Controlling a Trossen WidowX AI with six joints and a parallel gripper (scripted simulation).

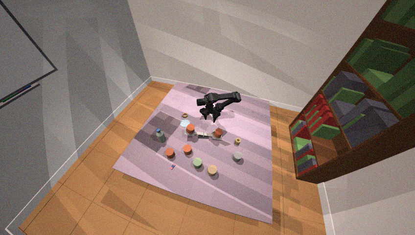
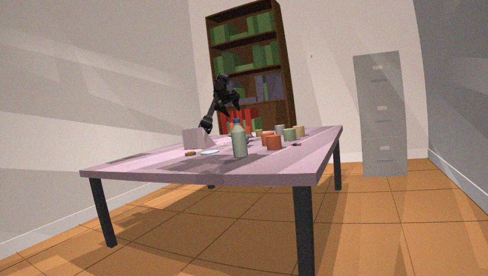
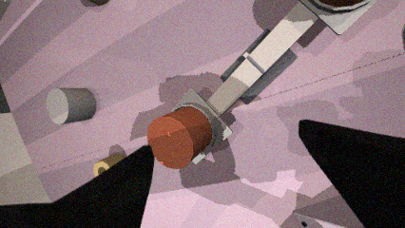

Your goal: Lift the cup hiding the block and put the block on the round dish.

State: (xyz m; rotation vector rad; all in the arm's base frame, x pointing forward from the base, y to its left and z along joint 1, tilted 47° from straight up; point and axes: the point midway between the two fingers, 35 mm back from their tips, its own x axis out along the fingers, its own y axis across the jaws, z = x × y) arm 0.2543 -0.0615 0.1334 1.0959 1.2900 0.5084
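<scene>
The grey block is 14 cm below my gripper tip, 9 cm to the left of it and 1 cm ahead of it. The rest, counted from my gripper tip: round pale blue dish (27 cm to the right, 18 cm below, 1 cm behind); small balance (15 cm below, 6 cm ahead, 3 cm to the right); green cup (32 cm ahead, 15 cm below, 2 cm to the left).
</scene>
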